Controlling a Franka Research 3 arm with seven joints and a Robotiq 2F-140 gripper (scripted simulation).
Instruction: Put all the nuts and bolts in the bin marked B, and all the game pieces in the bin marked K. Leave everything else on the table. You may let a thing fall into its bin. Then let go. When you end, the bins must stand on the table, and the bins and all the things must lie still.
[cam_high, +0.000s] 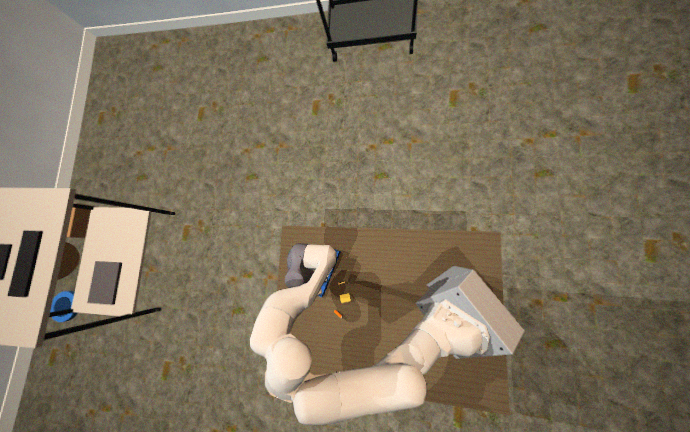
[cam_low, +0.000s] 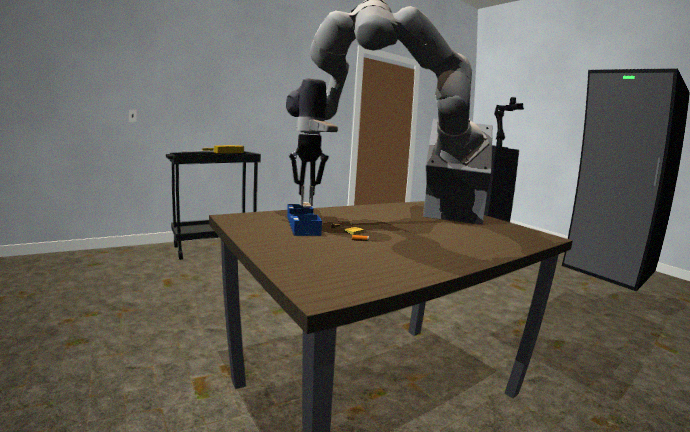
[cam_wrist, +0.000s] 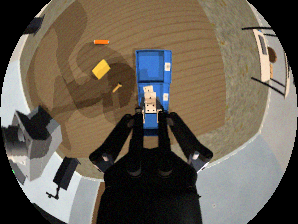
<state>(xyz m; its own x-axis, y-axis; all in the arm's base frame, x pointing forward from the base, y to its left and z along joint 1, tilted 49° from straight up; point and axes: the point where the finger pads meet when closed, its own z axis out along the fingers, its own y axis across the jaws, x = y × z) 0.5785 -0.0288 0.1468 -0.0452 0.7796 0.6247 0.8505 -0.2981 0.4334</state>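
The thin tan bolt is 10 cm behind my hand, 3 cm to the left of it and 10 cm below it. From my hand the other things lie so: yellow block: 15 cm behind, 8 cm to the left, 10 cm below; then pale beige piece: 3 cm below; then orange piece: 14 cm behind, 17 cm to the left, 9 cm below.
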